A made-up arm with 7 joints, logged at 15 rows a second.
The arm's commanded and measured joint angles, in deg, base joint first. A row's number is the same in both.
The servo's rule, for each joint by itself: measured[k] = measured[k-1] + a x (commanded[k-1-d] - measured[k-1]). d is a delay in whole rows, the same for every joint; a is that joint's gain. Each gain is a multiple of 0.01, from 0.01 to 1. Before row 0 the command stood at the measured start. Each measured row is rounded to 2 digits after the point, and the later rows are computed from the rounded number. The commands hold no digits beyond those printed.
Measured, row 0:
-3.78, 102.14, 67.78, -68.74, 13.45, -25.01, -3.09
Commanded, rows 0 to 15:
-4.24, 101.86, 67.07, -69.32, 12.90, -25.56, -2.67
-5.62, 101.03, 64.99, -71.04, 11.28, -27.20, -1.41
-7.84, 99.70, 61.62, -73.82, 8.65, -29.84, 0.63
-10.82, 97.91, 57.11, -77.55, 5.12, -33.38, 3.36
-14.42, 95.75, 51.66, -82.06, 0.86, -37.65, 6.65
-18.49, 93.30, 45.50, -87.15, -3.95, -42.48, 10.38
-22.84, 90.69, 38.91, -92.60, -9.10, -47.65, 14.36
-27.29, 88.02, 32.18, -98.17, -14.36, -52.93, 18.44
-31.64, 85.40, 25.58, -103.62, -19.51, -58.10, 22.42
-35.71, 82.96, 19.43, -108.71, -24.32, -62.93, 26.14
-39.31, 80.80, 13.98, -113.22, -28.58, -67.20, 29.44
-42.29, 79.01, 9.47, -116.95, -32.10, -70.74, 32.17
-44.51, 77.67, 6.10, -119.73, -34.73, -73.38, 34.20
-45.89, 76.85, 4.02, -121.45, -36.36, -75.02, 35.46
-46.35, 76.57, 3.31, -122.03, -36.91, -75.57, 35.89
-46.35, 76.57, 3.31, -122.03, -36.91, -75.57, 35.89
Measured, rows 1 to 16:
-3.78, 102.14, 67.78, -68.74, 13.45, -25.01, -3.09
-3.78, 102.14, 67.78, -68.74, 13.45, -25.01, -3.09
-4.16, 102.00, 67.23, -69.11, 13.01, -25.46, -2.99
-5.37, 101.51, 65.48, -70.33, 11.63, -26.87, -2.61
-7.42, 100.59, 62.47, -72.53, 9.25, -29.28, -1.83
-10.24, 99.22, 58.29, -75.69, 5.95, -32.60, -0.58
-13.71, 97.45, 53.12, -79.70, 1.88, -36.69, 1.16
-17.68, 95.33, 47.18, -84.39, -2.78, -41.38, 3.37
-21.96, 92.96, 40.73, -89.56, -7.84, -46.46, 6.01
-26.38, 90.44, 34.06, -94.98, -13.06, -51.70, 8.99
-30.75, 87.87, 27.45, -100.42, -18.22, -56.88, 12.21
-34.87, 85.37, 21.19, -105.64, -23.10, -61.78, 15.55
-38.56, 83.04, 15.57, -110.42, -27.48, -66.17, 18.88
-41.66, 80.98, 10.81, -114.53, -31.18, -69.87, 22.07
-44.03, 79.29, 7.14, -117.81, -34.02, -72.71, 24.98
-45.57, 78.05, 4.71, -120.10, -35.89, -74.58, 27.50
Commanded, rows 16 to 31:
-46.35, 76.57, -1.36, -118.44, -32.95, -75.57, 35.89
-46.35, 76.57, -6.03, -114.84, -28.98, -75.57, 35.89
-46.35, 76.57, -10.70, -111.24, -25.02, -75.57, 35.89
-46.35, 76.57, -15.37, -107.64, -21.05, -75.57, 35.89
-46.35, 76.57, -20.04, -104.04, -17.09, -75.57, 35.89
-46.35, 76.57, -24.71, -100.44, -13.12, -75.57, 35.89
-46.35, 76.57, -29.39, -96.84, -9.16, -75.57, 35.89
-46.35, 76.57, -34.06, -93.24, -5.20, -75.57, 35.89
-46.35, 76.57, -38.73, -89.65, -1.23, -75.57, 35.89
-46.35, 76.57, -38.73, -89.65, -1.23, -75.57, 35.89
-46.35, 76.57, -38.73, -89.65, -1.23, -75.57, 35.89
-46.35, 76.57, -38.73, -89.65, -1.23, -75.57, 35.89
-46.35, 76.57, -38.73, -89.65, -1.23, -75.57, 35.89
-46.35, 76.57, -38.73, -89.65, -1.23, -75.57, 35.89
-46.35, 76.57, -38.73, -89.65, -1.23, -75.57, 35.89
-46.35, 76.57, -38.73, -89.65, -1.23, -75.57, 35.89
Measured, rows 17 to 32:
-46.22, 77.30, 3.62, -121.32, -36.71, -75.38, 29.51
-46.33, 76.93, 3.38, -121.77, -36.87, -75.53, 31.04
-46.35, 76.75, -0.32, -119.67, -33.73, -75.56, 32.20
-46.35, 76.66, -4.77, -116.63, -29.93, -75.57, 33.09
-46.35, 76.61, -9.40, -113.23, -26.00, -75.57, 33.76
-46.35, 76.59, -14.06, -109.71, -22.04, -75.57, 34.27
-46.35, 76.58, -18.72, -106.14, -18.08, -75.57, 34.66
-46.35, 76.57, -23.39, -102.55, -14.11, -75.57, 34.96
-46.35, 76.57, -28.07, -98.95, -10.15, -75.57, 35.18
-46.35, 76.57, -32.74, -95.35, -6.19, -75.57, 35.35
-46.35, 76.57, -37.41, -91.76, -2.22, -75.57, 35.48
-46.35, 76.57, -38.44, -90.43, -1.43, -75.57, 35.58
-46.35, 76.57, -38.67, -89.94, -1.27, -75.57, 35.65
-46.35, 76.57, -38.72, -89.76, -1.24, -75.57, 35.71
-46.35, 76.57, -38.73, -89.69, -1.23, -75.57, 35.75
-46.35, 76.57, -38.73, -89.66, -1.23, -75.57, 35.78

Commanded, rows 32 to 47:
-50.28, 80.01, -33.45, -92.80, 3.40, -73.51, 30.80
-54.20, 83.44, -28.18, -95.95, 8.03, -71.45, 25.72
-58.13, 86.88, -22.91, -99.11, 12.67, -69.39, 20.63
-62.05, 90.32, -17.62, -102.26, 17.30, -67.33, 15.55
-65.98, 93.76, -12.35, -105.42, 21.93, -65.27, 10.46
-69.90, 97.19, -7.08, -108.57, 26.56, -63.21, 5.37
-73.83, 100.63, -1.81, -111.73, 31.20, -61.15, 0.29
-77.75, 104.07, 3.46, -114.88, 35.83, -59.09, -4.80
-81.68, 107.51, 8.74, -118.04, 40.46, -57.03, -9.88
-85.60, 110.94, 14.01, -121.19, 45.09, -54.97, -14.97
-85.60, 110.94, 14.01, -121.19, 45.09, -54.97, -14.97
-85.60, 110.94, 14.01, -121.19, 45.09, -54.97, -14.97
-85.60, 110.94, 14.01, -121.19, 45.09, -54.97, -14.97
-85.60, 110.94, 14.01, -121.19, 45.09, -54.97, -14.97
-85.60, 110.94, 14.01, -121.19, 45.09, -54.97, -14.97
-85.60, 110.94, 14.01, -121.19, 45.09, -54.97, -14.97
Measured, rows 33 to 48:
-46.35, 76.57, -38.73, -89.65, -1.23, -75.57, 35.81
-46.35, 76.57, -38.73, -89.65, -1.23, -75.57, 35.83
-49.61, 78.32, -34.61, -91.63, 2.47, -73.90, 34.62
-53.42, 80.93, -29.59, -94.35, 6.92, -71.92, 32.48
-57.33, 83.96, -24.38, -97.35, 11.52, -69.87, 29.64
-61.25, 87.20, -19.11, -100.44, 16.14, -67.81, 26.26
-65.18, 90.55, -13.84, -103.58, 20.77, -65.75, 22.47
-69.10, 93.94, -8.57, -106.72, 25.40, -63.69, 18.37
-73.03, 97.35, -3.30, -109.88, 30.04, -61.63, 14.03
-76.95, 100.78, 1.97, -113.03, 34.67, -59.57, 9.51
-80.88, 104.21, 7.25, -116.19, 39.30, -57.51, 4.86
-84.80, 107.64, 12.52, -119.34, 43.93, -55.45, 0.10
-85.46, 109.32, 13.68, -120.51, 44.86, -55.06, -3.52
-85.58, 110.15, 13.94, -120.94, 45.04, -54.99, -6.27
-85.60, 110.55, 13.99, -121.10, 45.08, -54.97, -8.36
-85.60, 110.75, 14.01, -121.16, 45.09, -54.97, -9.95

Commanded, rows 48 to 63:
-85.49, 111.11, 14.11, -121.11, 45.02, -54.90, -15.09
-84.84, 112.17, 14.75, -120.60, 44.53, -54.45, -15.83
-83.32, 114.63, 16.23, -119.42, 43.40, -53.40, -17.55
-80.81, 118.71, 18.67, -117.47, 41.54, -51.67, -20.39
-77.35, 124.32, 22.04, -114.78, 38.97, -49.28, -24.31
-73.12, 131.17, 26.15, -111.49, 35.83, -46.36, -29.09
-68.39, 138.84, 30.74, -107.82, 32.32, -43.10, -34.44
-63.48, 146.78, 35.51, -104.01, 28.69, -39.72, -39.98
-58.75, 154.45, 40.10, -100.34, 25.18, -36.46, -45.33
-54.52, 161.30, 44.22, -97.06, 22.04, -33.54, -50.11
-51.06, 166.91, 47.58, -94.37, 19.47, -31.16, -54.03
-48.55, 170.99, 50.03, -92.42, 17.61, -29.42, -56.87
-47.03, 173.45, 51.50, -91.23, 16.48, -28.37, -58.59
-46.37, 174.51, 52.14, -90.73, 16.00, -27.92, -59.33
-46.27, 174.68, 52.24, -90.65, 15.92, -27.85, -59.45
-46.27, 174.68, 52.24, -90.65, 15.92, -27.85, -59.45
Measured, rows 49 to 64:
-85.60, 110.85, 14.01, -121.18, 45.09, -54.97, -11.15
-85.60, 110.90, 14.01, -121.19, 45.09, -54.97, -12.07
-85.51, 111.01, 14.09, -121.14, 45.03, -54.91, -12.79
-84.95, 111.60, 14.60, -120.80, 44.63, -54.54, -13.52
-83.60, 113.15, 15.87, -119.93, 43.65, -53.62, -14.49
-81.28, 115.99, 18.05, -118.38, 41.96, -52.04, -15.91
-78.02, 120.24, 21.16, -116.11, 39.57, -49.80, -17.93
-73.95, 125.81, 25.05, -113.20, 36.58, -47.01, -20.61
-69.34, 132.46, 29.49, -109.81, 33.17, -43.84, -23.93
-64.48, 139.76, 34.19, -106.16, 29.59, -40.50, -27.78
-59.72, 147.25, 38.80, -102.49, 26.06, -37.23, -31.99
-55.40, 154.42, 43.03, -99.07, 22.84, -34.24, -36.34
-51.80, 160.79, 46.58, -96.11, 20.14, -31.75, -40.59
-49.10, 165.99, 49.27, -93.79, 18.12, -29.86, -44.50
-47.38, 169.79, 51.01, -92.18, 16.81, -28.65, -47.88
-46.54, 172.20, 51.89, -91.27, 16.16, -28.06, -50.63

